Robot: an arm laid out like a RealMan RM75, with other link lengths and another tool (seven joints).
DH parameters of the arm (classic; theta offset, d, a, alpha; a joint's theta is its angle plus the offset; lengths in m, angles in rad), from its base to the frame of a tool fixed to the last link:
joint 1: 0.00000 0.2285 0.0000 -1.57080
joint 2: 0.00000 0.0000 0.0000 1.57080
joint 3: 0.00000 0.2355 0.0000 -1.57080
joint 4: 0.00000 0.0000 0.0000 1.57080
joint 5: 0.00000 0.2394 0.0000 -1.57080
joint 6: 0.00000 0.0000 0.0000 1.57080
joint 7: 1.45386 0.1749 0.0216 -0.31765
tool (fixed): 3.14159 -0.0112 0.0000 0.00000
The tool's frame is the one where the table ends.
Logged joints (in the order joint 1, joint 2, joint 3, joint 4, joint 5, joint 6, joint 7), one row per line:
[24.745, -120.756, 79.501, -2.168, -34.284, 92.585, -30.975]
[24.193, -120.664, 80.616, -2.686, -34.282, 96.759, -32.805]
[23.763, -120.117, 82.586, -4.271, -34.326, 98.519, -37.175]
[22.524, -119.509, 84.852, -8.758, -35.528, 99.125, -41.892]
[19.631, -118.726, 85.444, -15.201, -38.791, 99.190, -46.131]
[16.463, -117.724, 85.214, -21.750, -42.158, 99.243, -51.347]
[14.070, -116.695, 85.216, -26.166, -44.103, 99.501, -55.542]
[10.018, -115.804, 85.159, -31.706, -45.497, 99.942, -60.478]
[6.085, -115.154, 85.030, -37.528, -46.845, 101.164, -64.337]
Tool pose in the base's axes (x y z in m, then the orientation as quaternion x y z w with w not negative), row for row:
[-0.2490, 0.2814, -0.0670, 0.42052, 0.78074, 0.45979, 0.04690]
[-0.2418, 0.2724, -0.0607, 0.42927, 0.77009, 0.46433, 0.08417]
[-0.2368, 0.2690, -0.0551, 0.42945, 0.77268, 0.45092, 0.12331]
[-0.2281, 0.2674, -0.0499, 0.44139, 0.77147, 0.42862, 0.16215]
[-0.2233, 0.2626, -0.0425, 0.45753, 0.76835, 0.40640, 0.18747]
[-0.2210, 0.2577, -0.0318, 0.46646, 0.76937, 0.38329, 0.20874]
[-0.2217, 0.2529, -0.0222, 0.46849, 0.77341, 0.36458, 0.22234]
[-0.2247, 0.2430, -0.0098, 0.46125, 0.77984, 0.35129, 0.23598]
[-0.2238, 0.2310, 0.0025, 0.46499, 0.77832, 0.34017, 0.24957]
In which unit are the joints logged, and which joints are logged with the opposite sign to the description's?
The joints are logged in degrees. Opposite sign: joint 1, joint 4, joint 5.
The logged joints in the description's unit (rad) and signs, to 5 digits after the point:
[-0.43188, -2.10759, 1.38755, 0.03784, 0.59837, 1.61591, -0.54062]
[-0.42225, -2.10598, 1.40701, 0.04688, 0.59833, 1.68876, -0.57256]
[-0.41474, -2.09644, 1.44140, 0.07454, 0.59910, 1.71948, -0.64883]
[-0.39312, -2.08583, 1.48095, 0.15286, 0.62008, 1.73006, -0.73115]
[-0.34263, -2.07216, 1.49128, 0.26531, 0.67703, 1.73119, -0.80514]
[-0.28733, -2.05467, 1.48726, 0.37961, 0.73580, 1.73212, -0.89617]
[-0.24557, -2.03671, 1.48730, 0.45668, 0.76974, 1.73662, -0.96939]
[-0.17485, -2.02116, 1.48630, 0.55337, 0.79407, 1.74432, -1.05554]
[-0.10620, -2.00982, 1.48405, 0.65499, 0.81760, 1.76564, -1.12289]

